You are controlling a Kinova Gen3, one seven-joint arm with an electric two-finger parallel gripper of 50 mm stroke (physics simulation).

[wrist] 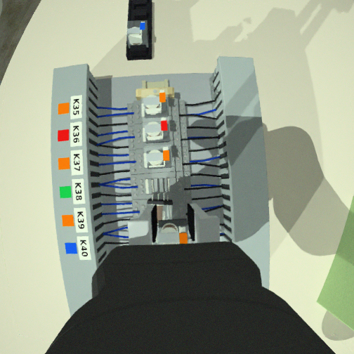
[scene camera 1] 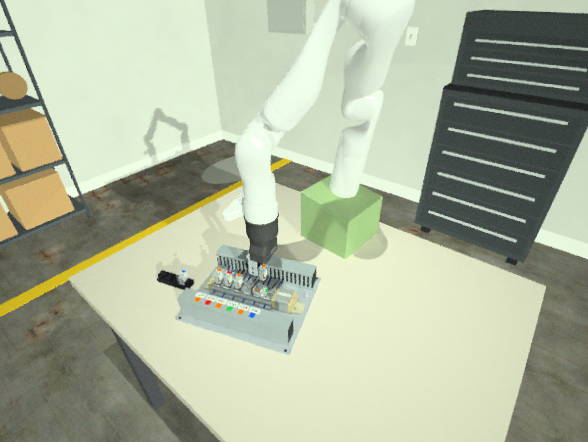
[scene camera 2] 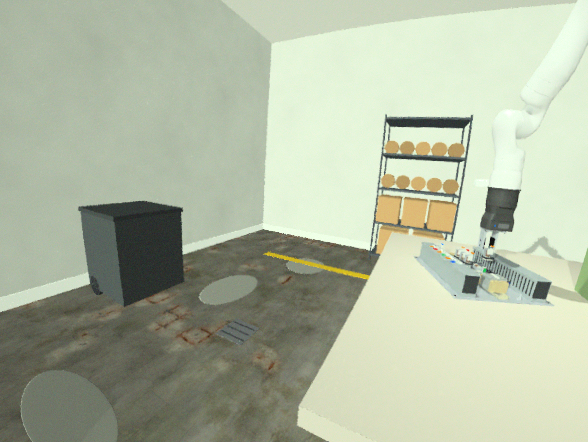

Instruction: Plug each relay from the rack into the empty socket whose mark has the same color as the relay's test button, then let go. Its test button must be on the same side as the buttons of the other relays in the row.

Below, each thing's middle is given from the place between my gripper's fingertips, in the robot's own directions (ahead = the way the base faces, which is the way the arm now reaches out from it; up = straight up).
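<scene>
I find the panel (scene camera 1: 298, 320) 10 cm below my hand, and it is 2 cm to the right of my hand and 1 cm ahead of it.
</scene>
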